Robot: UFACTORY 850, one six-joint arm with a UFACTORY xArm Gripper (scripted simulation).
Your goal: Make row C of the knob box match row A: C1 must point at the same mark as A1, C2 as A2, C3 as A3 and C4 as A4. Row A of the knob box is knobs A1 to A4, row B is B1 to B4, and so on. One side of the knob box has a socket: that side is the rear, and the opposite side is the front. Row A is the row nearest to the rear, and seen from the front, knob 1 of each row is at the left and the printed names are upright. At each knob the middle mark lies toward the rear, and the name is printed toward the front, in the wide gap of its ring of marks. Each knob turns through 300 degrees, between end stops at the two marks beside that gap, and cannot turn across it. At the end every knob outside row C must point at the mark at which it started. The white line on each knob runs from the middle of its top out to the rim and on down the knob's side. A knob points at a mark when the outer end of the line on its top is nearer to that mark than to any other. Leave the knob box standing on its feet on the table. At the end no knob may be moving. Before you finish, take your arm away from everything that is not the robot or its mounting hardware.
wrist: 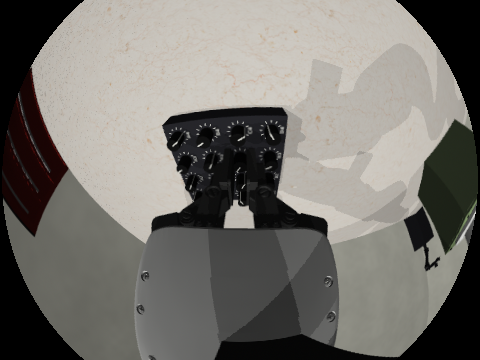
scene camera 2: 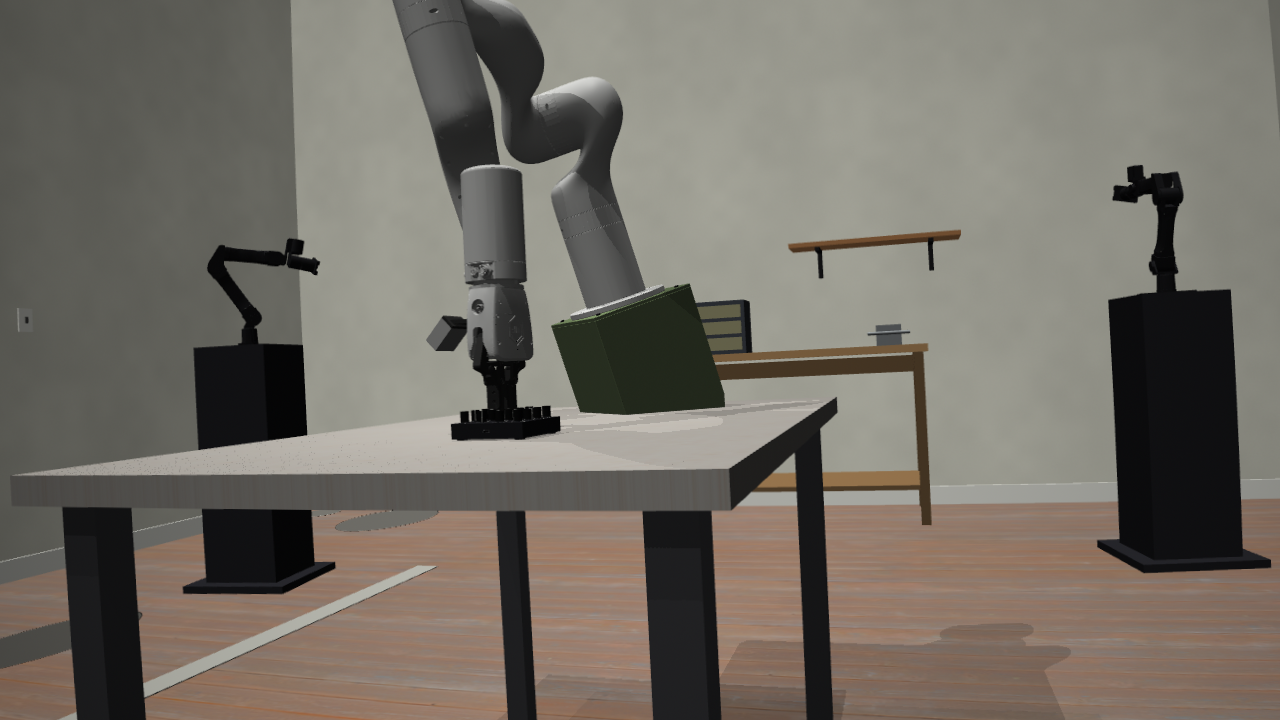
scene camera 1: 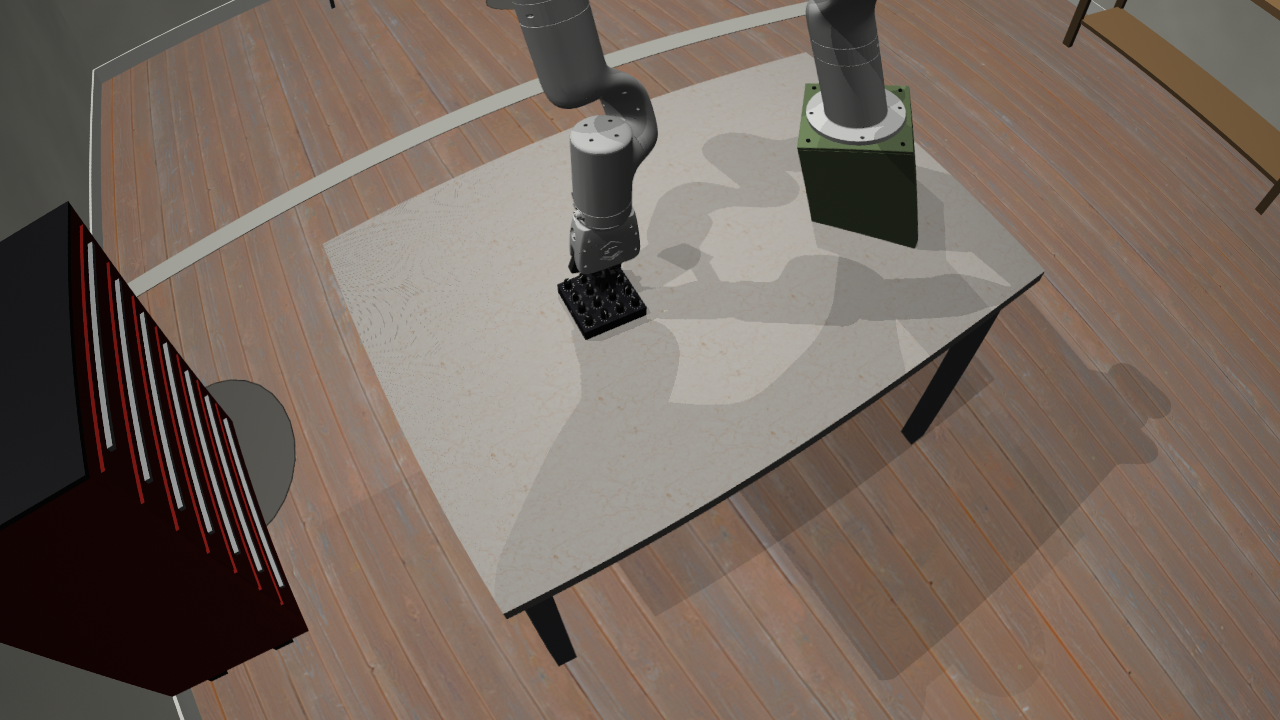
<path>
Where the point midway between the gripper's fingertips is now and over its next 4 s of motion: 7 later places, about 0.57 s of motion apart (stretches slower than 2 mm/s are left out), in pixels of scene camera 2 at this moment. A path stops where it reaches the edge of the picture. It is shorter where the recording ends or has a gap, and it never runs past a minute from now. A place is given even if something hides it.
My gripper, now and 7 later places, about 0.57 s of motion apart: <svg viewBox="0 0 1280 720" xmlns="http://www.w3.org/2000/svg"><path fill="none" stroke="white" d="M502 414L501 395L501 387L500 381L500 374L500 373L500 382L501 397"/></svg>
</path>
